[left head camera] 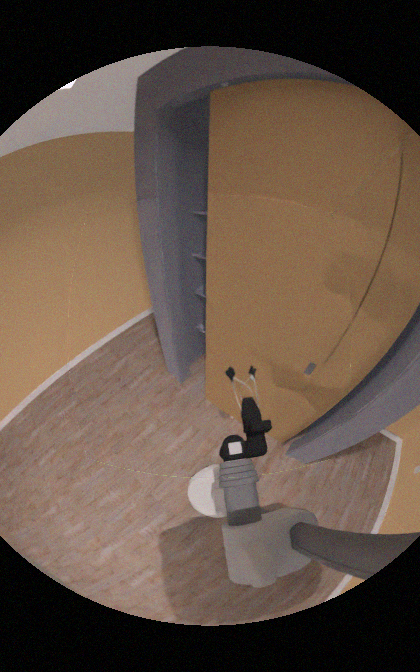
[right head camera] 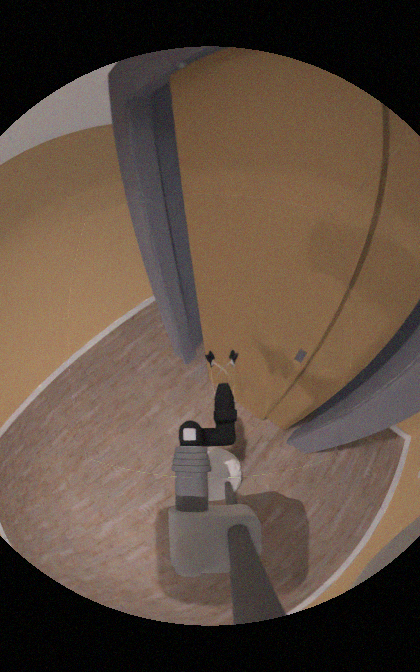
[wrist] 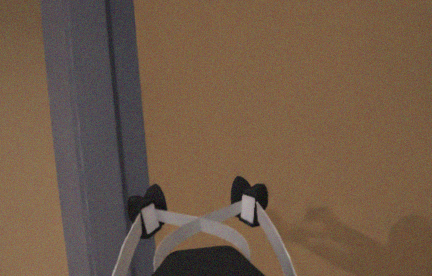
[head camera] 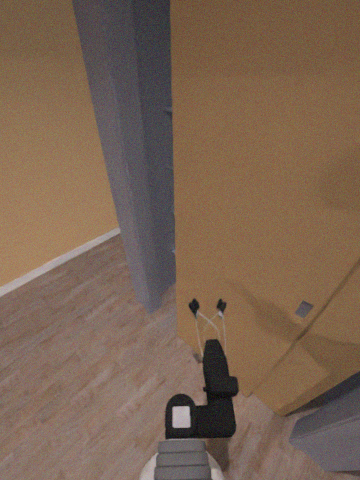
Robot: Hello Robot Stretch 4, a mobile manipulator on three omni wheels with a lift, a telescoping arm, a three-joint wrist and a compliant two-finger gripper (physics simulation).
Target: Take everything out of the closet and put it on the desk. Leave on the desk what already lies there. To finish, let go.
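Where they show: gripper, fingertip midpoint: (right head camera: 221,350) (wrist: 198,196) (head camera: 206,299); robot's base, origin of the base link: (right head camera: 213,472).
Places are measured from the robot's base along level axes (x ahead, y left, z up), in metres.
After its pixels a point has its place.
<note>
The closet has a grey-blue frame (head camera: 117,125) @[y 0.233, x 1.026, z 1.382 m] (left head camera: 149,225) (right head camera: 142,200) @[y 0.225, x 1.029, z 1.450 m] (wrist: 90,125) @[y 0.196, x 1.053, z 1.057 m]. A tan door panel (head camera: 260,150) @[y -0.213, x 0.621, z 1.387 m] (left head camera: 290,230) (right head camera: 270,175) @[y -0.243, x 0.592, z 1.528 m] (wrist: 300,100) @[y -0.244, x 0.591, z 1.053 m] covers most of its front. A narrow gap left of the panel shows the edges of several shelves in the left head view; what stands on them is hidden. A small grey handle plate (head camera: 303,308) @[y -0.408, x 0.445, z 0.948 m] (left head camera: 310,368) (right head camera: 300,355) @[y -0.410, x 0.443, z 0.945 m] sits by the seam between panels. My gripper (head camera: 207,306) @[y -0.094, x 0.483, z 0.964 m] (left head camera: 241,372) (right head camera: 222,357) @[y -0.094, x 0.483, z 0.964 m] (wrist: 198,196) @[y -0.094, x 0.483, z 0.964 m] is open and empty, in front of the panel's lower left part. The desk does not show.
The closet's right-hand grey post (head camera: 330,430) @[y -0.614, x 0.179, z 0.441 m] (left head camera: 350,430) (right head camera: 350,422) @[y -0.671, x 0.144, z 0.782 m] stands right of my arm. A tan wall (head camera: 45,150) @[y 1.069, x 1.844, z 1.090 m] (left head camera: 75,225) with a white baseboard (head camera: 60,260) @[y 1.247, x 1.647, z 0.019 m] runs left of the closet. Wood floor (head camera: 90,375) @[y 0.605, x 0.565, z -0.028 m] (left head camera: 100,450) lies below my arm.
</note>
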